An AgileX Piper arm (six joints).
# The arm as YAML. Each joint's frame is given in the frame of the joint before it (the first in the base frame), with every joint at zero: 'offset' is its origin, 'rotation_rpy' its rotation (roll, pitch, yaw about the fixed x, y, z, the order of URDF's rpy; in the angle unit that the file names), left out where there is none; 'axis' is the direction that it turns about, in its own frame. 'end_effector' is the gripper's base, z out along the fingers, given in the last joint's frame.
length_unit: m
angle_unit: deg
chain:
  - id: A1
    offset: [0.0, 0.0, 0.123]
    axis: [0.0, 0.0, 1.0]
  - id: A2
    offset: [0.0, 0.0, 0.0]
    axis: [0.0, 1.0, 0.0]
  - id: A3
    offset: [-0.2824, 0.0, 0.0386]
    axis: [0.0, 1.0, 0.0]
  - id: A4
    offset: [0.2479, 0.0, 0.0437]
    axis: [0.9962, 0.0, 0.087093]
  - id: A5
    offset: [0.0, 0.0, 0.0]
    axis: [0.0, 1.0, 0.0]
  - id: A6
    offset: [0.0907, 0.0, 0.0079]
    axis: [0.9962, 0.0, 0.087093]
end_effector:
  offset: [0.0, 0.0, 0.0]
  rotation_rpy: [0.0, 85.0, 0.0]
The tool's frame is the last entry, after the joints.
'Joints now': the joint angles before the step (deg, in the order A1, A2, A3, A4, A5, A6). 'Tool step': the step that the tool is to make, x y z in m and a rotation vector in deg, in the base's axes. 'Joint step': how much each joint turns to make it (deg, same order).
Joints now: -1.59, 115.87, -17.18, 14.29, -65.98, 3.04
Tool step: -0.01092, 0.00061, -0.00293, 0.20, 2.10, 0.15
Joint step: 0.00, 0.00, 2.14, -0.22, 0.00, 0.15
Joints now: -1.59, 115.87, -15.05, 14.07, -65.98, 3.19
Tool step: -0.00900, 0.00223, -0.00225, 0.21, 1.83, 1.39
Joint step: 0.00, 0.00, 1.83, -1.39, 0.00, -0.01
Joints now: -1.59, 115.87, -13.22, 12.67, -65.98, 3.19
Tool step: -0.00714, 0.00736, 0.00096, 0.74, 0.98, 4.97
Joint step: 0.00, -0.82, 1.81, -5.02, 0.00, 0.00
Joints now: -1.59, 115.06, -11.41, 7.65, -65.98, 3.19
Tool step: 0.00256, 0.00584, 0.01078, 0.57, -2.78, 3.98
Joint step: 0.00, -2.94, 0.20, -4.09, -0.01, 0.15
